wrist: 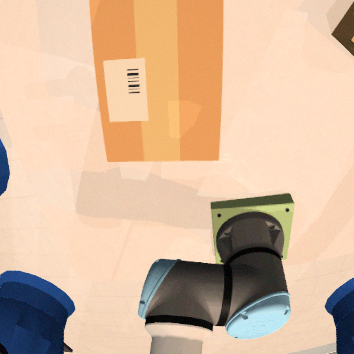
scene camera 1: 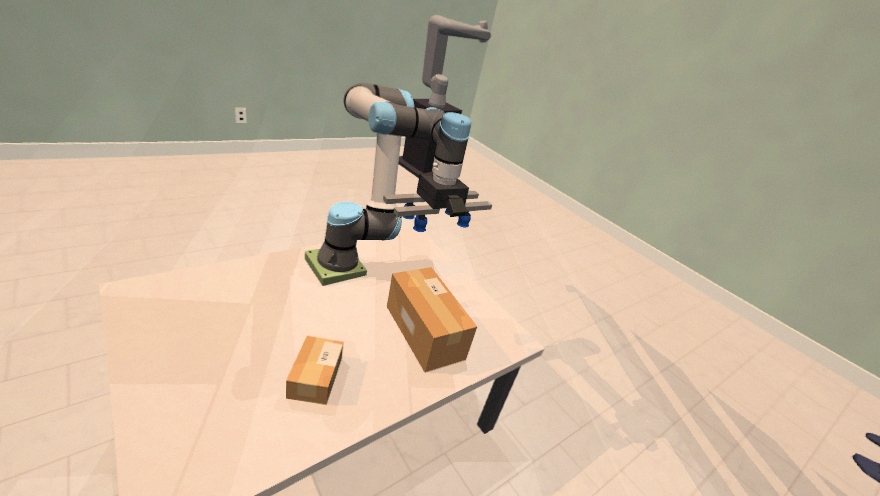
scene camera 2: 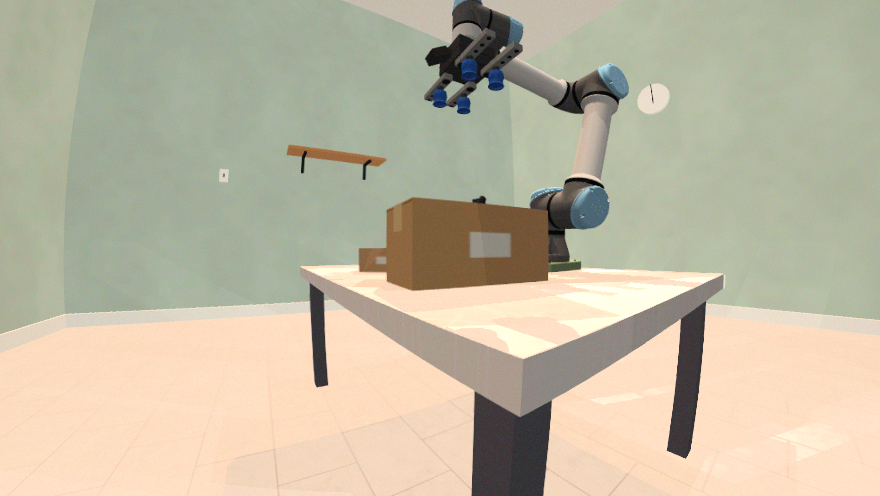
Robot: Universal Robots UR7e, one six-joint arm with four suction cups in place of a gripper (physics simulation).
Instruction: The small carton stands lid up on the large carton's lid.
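Places are measured from the arm's base along level axes (x ahead, y left, z up), in metres.
Where they show: hand, its tool point: (wrist: 207, 251) (scene camera 1: 435, 220) (scene camera 2: 466, 95); arm's base, origin of its link: (wrist: 249, 237) (scene camera 1: 337, 259).
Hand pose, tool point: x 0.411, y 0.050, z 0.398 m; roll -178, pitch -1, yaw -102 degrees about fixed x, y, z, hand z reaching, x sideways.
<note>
Each offset is from my tool point to the centre of the thing.
The small carton @[dz -0.394, dx +0.011, dy -0.349 m] (scene camera 1: 314, 366) (scene camera 2: 372, 260) stands lid up on the table, apart from the large carton; a dark corner of the small carton (wrist: 345, 34) shows at the upper right in the wrist view. The large carton @[dz -0.356, dx +0.030, dy +0.032 m] (scene camera 1: 433, 314) (scene camera 2: 468, 246) (wrist: 157, 80) stands on the table, its taped lid with a barcode label facing up. Nothing stands on that lid. My gripper (scene camera 1: 436, 218) (scene camera 2: 466, 86) is open, with four blue suction cups bare and pointing down, high above the large carton and toward the arm's base side. In the wrist view, parts of blue cups show at the edges.
The table (scene camera 1: 184, 431) (scene camera 2: 616, 338) bears the arm's green base plate (scene camera 1: 320, 271) (scene camera 2: 565, 266) (wrist: 287, 220). Behind the arm stands a dark pedestal (scene camera 1: 419, 147) with a grey jointed arm. A wooden shelf (scene camera 2: 335, 155) hangs on the wall. Dark shoes (scene camera 1: 867, 469) show at the right edge.
</note>
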